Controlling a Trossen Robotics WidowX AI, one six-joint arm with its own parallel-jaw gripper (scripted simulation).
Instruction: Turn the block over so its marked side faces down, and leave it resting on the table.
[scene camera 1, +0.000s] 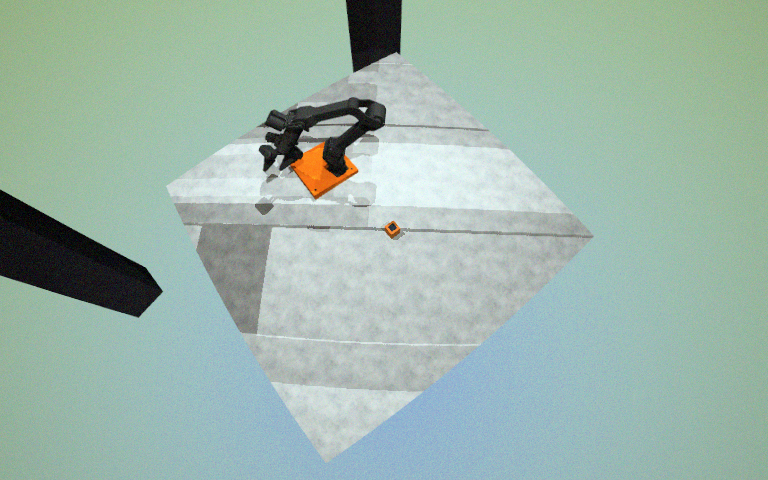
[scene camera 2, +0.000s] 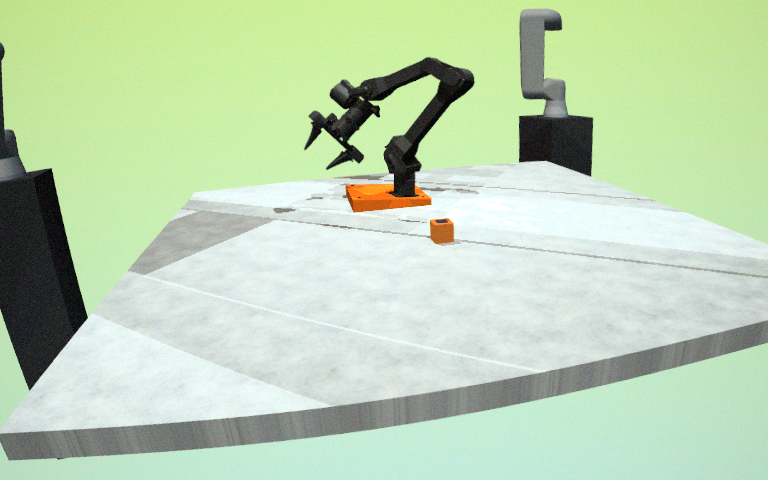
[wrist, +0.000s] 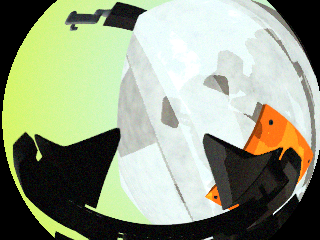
My gripper (scene camera 2: 315, 159) is open, holding nothing.
My gripper shows as well in scene camera 1 (scene camera 1: 272, 170) and in the wrist view (wrist: 162, 136).
